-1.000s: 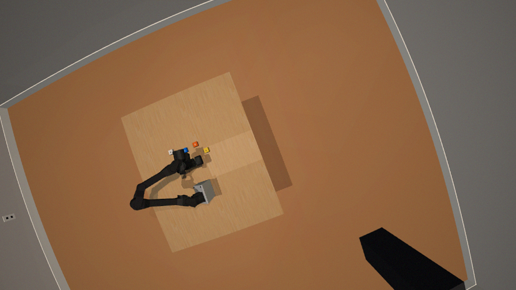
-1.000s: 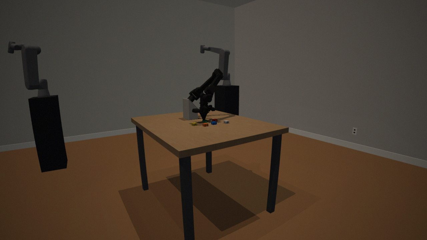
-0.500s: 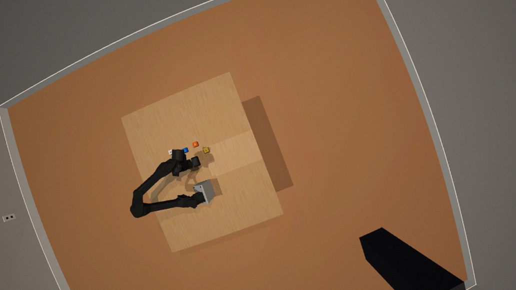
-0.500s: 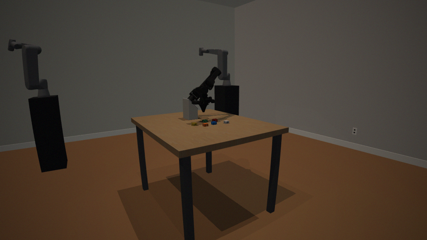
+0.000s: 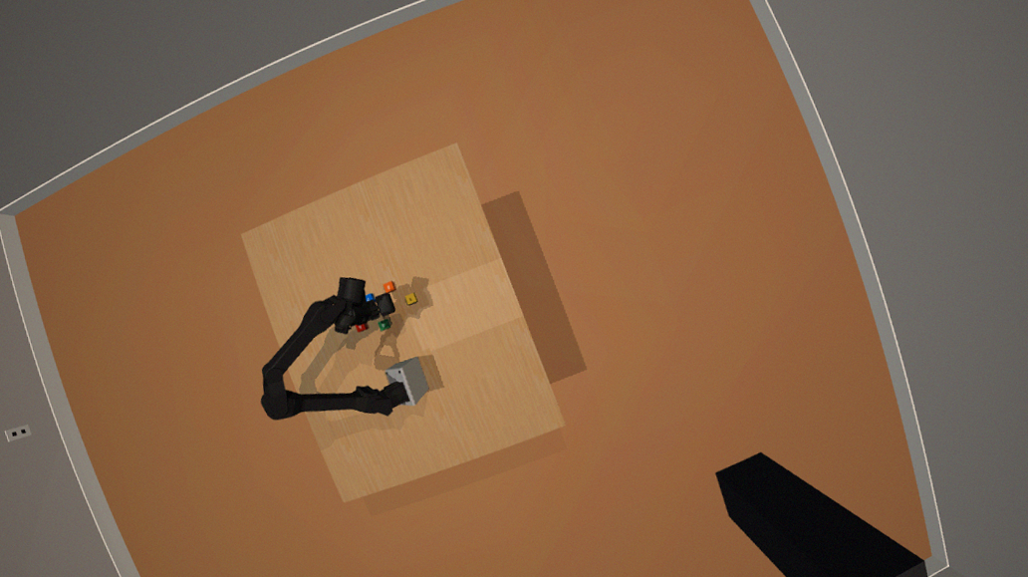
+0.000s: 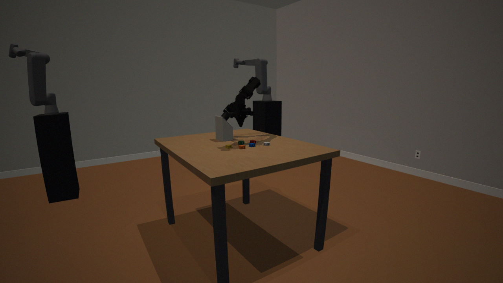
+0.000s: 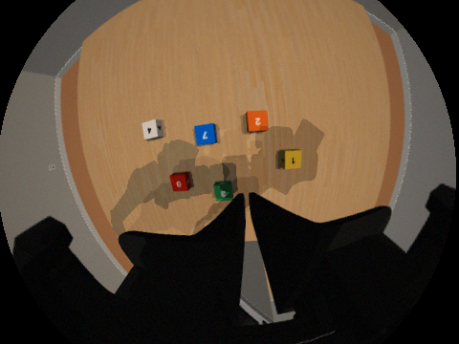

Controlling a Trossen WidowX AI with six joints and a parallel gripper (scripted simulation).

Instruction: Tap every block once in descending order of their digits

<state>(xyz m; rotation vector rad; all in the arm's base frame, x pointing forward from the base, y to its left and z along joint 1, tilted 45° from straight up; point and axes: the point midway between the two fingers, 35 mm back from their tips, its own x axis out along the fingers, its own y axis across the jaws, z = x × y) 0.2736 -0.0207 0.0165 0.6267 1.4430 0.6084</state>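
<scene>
The orange block is 7 cm ahead of my gripper tip, 4 cm to the right of it and 12 cm below it. The rest, counted from my gripper tip: blue block: 6 cm ahead, 5 cm to the left, 12 cm below; then yellow block: 10 cm to the right, 12 cm below; then green block: 5 cm behind, 3 cm to the left, 12 cm below.
</scene>
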